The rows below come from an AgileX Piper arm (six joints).
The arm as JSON. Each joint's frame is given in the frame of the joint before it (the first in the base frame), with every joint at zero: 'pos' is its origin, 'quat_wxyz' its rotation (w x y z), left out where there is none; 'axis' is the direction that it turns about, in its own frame. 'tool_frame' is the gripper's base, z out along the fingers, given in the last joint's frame.
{
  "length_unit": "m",
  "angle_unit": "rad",
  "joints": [
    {
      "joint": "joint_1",
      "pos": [
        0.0,
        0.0,
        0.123
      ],
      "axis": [
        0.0,
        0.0,
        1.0
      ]
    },
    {
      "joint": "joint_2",
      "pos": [
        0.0,
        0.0,
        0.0
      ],
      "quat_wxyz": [
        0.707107,
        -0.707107,
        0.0,
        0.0
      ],
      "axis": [
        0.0,
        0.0,
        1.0
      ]
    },
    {
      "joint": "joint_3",
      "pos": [
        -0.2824,
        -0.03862,
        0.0
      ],
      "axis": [
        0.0,
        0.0,
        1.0
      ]
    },
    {
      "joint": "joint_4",
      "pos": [
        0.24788,
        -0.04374,
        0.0
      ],
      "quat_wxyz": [
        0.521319,
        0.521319,
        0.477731,
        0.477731
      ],
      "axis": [
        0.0,
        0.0,
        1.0
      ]
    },
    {
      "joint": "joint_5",
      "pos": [
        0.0,
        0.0,
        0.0
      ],
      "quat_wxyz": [
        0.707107,
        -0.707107,
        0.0,
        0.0
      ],
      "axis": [
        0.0,
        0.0,
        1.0
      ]
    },
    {
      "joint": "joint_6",
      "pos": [
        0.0,
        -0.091,
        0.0
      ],
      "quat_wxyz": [
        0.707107,
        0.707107,
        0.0,
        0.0
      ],
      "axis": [
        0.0,
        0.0,
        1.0
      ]
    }
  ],
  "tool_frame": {
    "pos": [
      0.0,
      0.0,
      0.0
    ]
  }
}
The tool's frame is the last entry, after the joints.
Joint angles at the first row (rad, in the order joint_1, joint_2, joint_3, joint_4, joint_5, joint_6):
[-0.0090, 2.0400, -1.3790, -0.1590, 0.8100, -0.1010]
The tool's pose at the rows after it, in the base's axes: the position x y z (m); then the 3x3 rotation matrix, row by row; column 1 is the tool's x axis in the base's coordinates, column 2 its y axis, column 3 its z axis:
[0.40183, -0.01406, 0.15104], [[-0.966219, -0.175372, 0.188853], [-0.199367, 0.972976, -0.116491], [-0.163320, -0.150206, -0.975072]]
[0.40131, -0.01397, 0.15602], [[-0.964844, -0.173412, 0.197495], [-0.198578, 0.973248, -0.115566], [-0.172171, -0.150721, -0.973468]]
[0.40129, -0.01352, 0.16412], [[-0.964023, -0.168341, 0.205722], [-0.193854, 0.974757, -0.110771], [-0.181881, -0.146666, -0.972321]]
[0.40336, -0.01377, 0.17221], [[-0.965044, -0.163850, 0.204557], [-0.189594, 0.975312, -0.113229], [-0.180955, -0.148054, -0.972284]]
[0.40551, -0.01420, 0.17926], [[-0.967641, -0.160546, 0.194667], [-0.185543, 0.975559, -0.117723], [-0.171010, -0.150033, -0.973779]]
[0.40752, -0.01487, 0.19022], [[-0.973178, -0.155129, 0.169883], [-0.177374, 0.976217, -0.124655], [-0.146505, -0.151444, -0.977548]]
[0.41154, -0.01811, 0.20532], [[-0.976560, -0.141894, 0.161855], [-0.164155, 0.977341, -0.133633], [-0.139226, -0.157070, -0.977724]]
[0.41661, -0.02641, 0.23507], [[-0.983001, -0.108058, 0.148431], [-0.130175, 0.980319, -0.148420], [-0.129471, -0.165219, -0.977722]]
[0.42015, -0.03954, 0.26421], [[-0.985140, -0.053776, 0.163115], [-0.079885, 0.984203, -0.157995], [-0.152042, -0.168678, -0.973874]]
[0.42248, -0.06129, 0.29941], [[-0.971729, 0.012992, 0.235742], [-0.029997, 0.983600, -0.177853], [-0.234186, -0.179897, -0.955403]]
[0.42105, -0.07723, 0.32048], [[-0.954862, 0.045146, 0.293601], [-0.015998, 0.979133, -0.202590], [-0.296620, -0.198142, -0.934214]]
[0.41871, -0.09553, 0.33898], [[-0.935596, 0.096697, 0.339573], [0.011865, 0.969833, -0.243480], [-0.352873, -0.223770, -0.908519]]
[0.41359, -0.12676, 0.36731], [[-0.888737, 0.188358, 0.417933], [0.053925, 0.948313, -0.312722], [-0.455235, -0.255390, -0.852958]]
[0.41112, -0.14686, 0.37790], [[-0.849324, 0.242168, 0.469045], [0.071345, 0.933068, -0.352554], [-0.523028, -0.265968, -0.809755]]
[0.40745, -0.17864, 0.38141], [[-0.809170, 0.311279, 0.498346], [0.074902, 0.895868, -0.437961], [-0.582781, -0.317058, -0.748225]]
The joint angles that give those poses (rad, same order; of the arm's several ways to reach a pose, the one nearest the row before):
[-0.0090, 2.0400, -1.3790, -0.1590, 0.8110, -0.1010]
[-0.0090, 2.0280, -1.3800, -0.1570, 0.8150, -0.1020]
[-0.0090, 2.0130, -1.3900, -0.1480, 0.8310, -0.1050]
[-0.0090, 2.0080, -1.4170, -0.1470, 0.8640, -0.1050]
[-0.0090, 2.0080, -1.4480, -0.1480, 0.9050, -0.1050]
[-0.0090, 2.0080, -1.4960, -0.1490, 0.9780, -0.1050]
[-0.0150, 2.0080, -1.5590, -0.1520, 1.0480, -0.1050]
[-0.0320, 2.0080, -1.6800, -0.1560, 1.1790, -0.1040]
[-0.0620, 2.0080, -1.7950, -0.1550, 1.2730, -0.0970]
[-0.1120, 2.0010, -1.9170, -0.1560, 1.3170, -0.1010]
[-0.1480, 1.9900, -1.9760, -0.1630, 1.3170, -0.1180]
[-0.1870, 1.9860, -2.0350, -0.1830, 1.3160, -0.1190]
[-0.2560, 1.9860, -2.1310, -0.2060, 1.2930, -0.1200]
[-0.3020, 1.9860, -2.1590, -0.2100, 1.2390, -0.1200]
[-0.3660, 1.9920, -2.1600, -0.2560, 1.1450, -0.1200]

